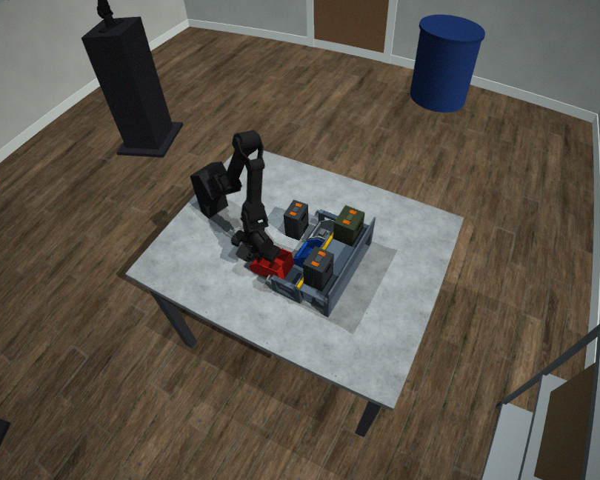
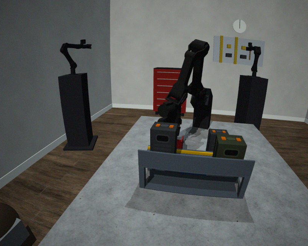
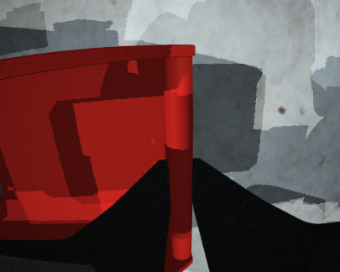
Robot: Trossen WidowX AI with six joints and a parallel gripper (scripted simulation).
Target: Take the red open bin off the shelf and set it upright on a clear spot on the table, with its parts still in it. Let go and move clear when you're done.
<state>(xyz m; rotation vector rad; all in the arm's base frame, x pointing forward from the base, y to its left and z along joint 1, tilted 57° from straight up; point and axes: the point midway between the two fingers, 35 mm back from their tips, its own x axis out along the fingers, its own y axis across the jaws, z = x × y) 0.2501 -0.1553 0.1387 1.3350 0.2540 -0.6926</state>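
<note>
My gripper is now 60 mm short of the red open bin, 20 mm to the left of it and 10 mm above it. From my hand the other things lie so: yellow rail: 250 mm ahead, 30 mm to the left, 40 mm above; then grey bin: 260 mm ahead, 150 mm to the left, 30 mm below; then blue bin: 220 mm ahead, 40 mm to the left, 30 mm below.
</note>
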